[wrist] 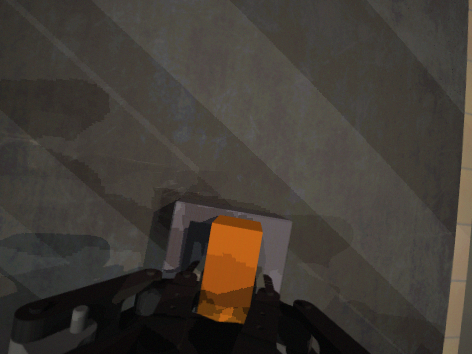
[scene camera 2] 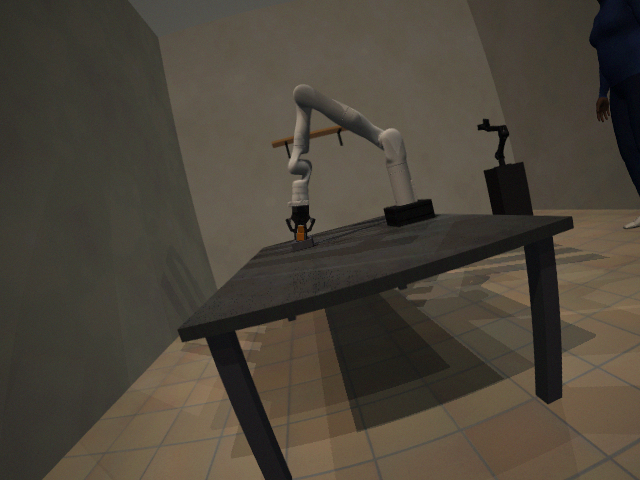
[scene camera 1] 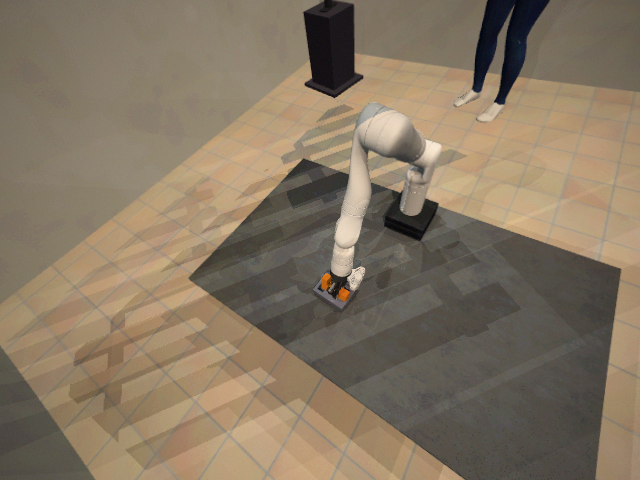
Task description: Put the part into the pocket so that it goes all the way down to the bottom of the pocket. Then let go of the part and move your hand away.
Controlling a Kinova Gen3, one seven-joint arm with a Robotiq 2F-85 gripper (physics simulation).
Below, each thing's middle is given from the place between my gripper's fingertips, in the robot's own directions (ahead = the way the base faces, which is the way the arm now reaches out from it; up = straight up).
The grey block with pocket (wrist: 189,234) is 2 cm to the right of my hand and 1 cm below it. Also, from my hand: orange L-shaped part (wrist: 234,244) (3 cm above, 1 cm to the right, 1 cm behind).
